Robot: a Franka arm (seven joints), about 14 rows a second.
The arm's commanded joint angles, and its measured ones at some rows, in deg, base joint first. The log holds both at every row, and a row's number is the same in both.
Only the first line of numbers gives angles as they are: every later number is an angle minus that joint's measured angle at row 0.
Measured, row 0: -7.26, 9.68, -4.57, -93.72, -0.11, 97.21, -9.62
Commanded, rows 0 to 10: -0.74, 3.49, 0.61, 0.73, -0.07, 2.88, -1.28; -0.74, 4.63, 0.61, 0.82, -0.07, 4.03, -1.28; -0.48, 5.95, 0.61, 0.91, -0.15, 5.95, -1.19; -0.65, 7.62, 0.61, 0.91, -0.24, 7.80, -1.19; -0.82, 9.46, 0.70, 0.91, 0.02, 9.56, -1.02; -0.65, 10.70, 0.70, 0.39, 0.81, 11.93, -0.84; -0.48, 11.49, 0.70, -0.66, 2.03, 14.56, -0.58; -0.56, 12.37, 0.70, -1.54, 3.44, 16.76, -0.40; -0.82, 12.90, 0.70, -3.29, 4.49, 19.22, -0.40; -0.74, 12.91, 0.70, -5.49, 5.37, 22.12, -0.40; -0.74, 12.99, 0.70, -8.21, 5.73, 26.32, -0.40
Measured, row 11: -0.23, 13.83, 0.31, -3.69, 4.19, 21.13, -0.55
